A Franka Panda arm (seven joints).
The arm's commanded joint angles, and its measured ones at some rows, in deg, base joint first. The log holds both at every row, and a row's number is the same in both.
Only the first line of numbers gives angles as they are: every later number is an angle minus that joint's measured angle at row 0.
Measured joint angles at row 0:
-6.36, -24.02, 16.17, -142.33, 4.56, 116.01, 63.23
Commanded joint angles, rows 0 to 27:
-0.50, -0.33, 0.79, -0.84, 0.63, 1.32, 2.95
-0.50, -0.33, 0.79, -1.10, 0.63, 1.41, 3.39
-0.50, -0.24, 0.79, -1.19, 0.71, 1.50, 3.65
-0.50, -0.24, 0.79, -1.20, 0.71, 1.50, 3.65
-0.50, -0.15, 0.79, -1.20, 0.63, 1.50, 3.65
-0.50, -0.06, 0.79, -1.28, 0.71, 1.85, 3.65
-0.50, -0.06, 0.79, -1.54, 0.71, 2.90, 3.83
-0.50, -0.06, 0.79, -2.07, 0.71, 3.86, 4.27
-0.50, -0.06, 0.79, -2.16, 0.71, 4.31, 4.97
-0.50, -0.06, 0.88, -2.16, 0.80, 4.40, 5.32
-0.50, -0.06, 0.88, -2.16, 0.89, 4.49, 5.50
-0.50, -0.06, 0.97, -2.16, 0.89, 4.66, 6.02
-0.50, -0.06, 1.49, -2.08, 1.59, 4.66, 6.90
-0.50, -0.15, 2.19, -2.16, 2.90, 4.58, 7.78
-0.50, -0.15, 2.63, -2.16, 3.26, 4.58, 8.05
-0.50, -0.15, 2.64, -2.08, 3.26, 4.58, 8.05
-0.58, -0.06, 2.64, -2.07, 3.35, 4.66, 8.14
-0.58, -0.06, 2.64, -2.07, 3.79, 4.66, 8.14
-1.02, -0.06, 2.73, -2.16, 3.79, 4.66, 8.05
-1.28, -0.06, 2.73, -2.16, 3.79, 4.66, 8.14
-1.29, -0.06, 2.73, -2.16, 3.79, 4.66, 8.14
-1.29, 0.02, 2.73, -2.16, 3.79, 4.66, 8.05
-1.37, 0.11, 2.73, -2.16, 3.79, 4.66, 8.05
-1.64, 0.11, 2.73, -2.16, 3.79, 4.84, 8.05
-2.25, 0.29, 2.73, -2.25, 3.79, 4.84, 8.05
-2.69, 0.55, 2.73, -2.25, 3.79, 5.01, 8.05
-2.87, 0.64, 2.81, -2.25, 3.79, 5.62, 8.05
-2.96, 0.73, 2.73, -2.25, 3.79, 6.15, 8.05
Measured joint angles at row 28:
-1.56, 0.25, 1.72, -1.72, 2.67, 3.20, 7.46
